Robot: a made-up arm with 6 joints.
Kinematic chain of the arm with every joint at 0, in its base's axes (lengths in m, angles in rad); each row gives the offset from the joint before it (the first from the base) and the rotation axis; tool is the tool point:
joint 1: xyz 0 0 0.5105 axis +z
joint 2: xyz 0.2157 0 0 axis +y
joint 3: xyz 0 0 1.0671 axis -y
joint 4: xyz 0 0 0.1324 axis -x
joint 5: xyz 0.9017 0 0 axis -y
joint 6: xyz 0.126 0 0 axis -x
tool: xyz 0 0 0
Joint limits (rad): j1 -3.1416..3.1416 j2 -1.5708..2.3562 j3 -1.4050..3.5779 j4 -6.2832..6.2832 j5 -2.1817..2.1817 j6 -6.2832..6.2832
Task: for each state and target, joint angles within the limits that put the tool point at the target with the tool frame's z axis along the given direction. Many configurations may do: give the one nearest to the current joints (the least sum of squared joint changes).
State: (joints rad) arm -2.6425 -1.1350 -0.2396 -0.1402 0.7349 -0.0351
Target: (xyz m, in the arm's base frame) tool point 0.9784 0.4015 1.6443 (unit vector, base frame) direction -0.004 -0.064 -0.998
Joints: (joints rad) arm -2.7634 -1.3509 0.1912 -0.0944 1.6321 0.0525
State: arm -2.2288 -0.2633 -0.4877 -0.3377 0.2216 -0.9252
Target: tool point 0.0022 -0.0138 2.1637 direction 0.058 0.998 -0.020
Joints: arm -2.2735 -0.7443 0.0635 0.1117 0.8546 -0.7207
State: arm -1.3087 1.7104 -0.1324 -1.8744 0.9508 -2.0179
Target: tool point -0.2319 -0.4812 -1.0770 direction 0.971 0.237 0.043
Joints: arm -1.9128 2.2890 0.1226 -2.1800 0.5851 -2.0863
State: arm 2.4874 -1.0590 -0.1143 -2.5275 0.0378 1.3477
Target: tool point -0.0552 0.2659 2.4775 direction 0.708 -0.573 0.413
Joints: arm 1.7993 -0.3258 0.7277 -2.2207 0.0646 1.6268
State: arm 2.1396 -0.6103 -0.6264 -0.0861 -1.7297 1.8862
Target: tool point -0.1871 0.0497 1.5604 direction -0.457 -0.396 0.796
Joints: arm 2.3583 -0.9238 -0.5128 -0.8765 -1.5930 1.2037
